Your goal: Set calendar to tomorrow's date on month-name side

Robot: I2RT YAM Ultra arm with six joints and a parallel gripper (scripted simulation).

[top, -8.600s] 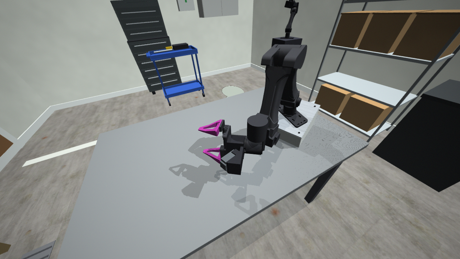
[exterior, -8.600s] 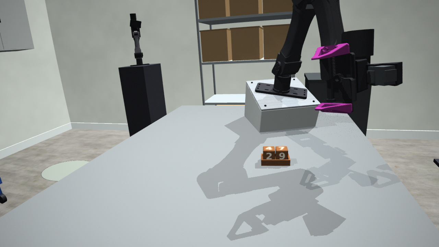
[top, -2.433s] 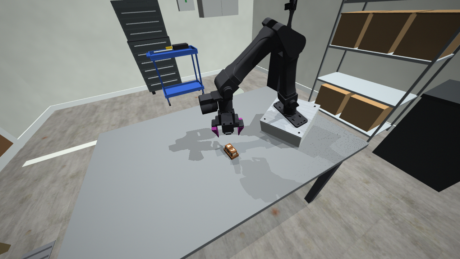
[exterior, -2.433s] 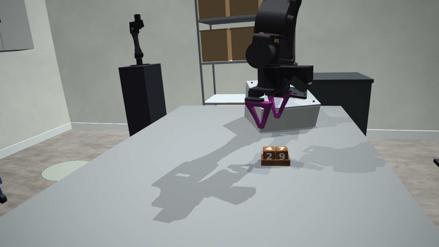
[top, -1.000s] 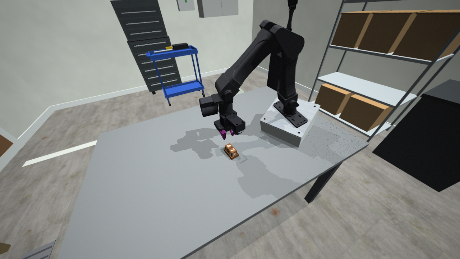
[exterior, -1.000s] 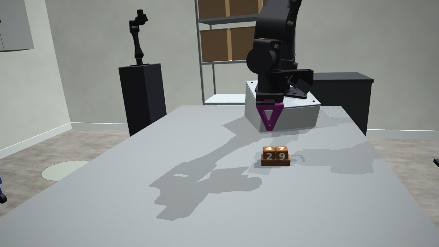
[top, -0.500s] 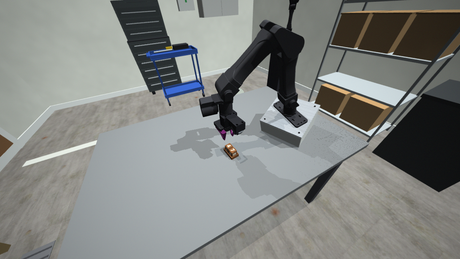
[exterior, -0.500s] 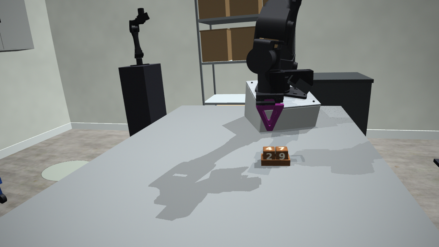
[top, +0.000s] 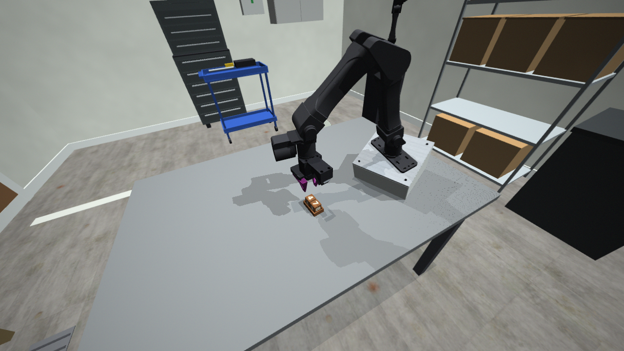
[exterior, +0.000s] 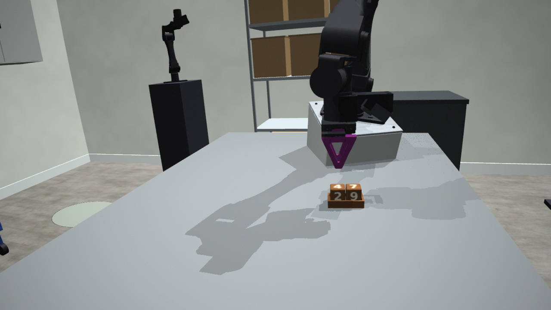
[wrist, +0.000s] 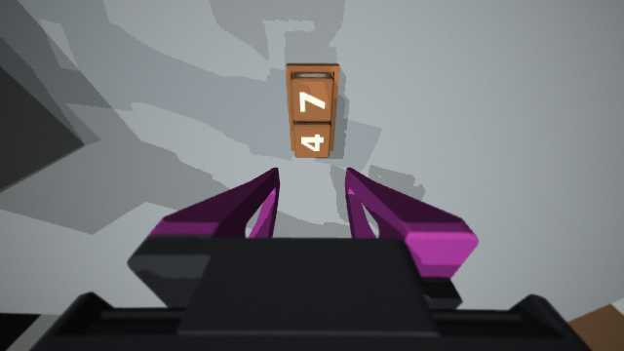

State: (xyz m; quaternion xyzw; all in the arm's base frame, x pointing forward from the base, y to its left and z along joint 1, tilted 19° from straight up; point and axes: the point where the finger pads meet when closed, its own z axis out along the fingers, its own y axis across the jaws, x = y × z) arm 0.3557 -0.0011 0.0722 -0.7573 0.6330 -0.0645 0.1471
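Now: the brown wooden tray 9 cm below my hand and 2 cm to the left of it.
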